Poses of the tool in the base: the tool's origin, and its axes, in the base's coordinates. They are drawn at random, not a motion.
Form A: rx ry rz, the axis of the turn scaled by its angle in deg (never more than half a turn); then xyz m.
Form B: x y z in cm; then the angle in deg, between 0 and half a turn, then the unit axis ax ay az. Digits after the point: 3 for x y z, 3 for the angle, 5 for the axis.
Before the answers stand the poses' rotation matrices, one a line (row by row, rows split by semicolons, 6 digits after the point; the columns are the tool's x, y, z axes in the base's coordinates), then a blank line. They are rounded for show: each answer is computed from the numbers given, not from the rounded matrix.
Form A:
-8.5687, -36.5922, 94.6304, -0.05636, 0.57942, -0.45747
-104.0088, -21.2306, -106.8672, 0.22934, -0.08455, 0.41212
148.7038, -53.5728, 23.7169, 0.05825, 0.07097, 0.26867
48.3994, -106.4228, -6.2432, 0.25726, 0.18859, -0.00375
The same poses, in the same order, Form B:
-0.196306 -0.873243 -0.445995; 0.946121 -0.049228 -0.320051; 0.257527 -0.484793 0.835857
0.020820 0.530103 0.847678; -0.165831 -0.834286 0.525801; 0.985934 -0.151518 0.070538
0.739501 -0.655754 0.152073; -0.553418 -0.720857 -0.417244; 0.383232 0.224393 -0.895980
-0.206519 -0.499344 -0.841431; -0.594304 0.747175 -0.297544; 0.777273 0.438617 -0.451067

-5.636, 57.942, -45.747, 101.820, -0.08416, -0.35938, 0.92939
22.934, -8.455, 41.212, 150.629, -0.69050, -0.14095, -0.70947
5.825, 7.097, 26.867, 159.829, 0.93039, -0.33519, 0.14839
25.726, 18.859, -0.375, 117.078, 0.41339, -0.90899, -0.05333

